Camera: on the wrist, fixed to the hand. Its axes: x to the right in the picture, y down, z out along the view.
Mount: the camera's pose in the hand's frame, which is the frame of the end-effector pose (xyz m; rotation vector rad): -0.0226 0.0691 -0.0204 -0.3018 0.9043 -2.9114
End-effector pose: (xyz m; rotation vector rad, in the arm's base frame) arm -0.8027 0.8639 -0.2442 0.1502 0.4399 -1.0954
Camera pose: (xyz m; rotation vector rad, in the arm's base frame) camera -0.7558 0.9209 -0.2599 0.2968 -0.8910 1.8414
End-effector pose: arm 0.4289 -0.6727 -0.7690 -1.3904 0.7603 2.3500
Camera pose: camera 0.4193 -0.7406 -0.7374 -1.1942 -1.0995 -0.5213
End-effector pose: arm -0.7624 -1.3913 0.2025 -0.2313 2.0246 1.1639
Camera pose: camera -0.7923 -1.3733 0.2695 -2.5971 0.0387 -0.8310
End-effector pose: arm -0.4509 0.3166 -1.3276 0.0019 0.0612 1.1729
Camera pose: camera -0.5243 0.3219 -1.3446 -0.6452 0.4571 -1.8131
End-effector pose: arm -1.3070 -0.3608 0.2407 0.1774 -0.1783 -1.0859
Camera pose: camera -1.2531 -0.3081 0.2355 -0.3807 -0.9454 2.0263
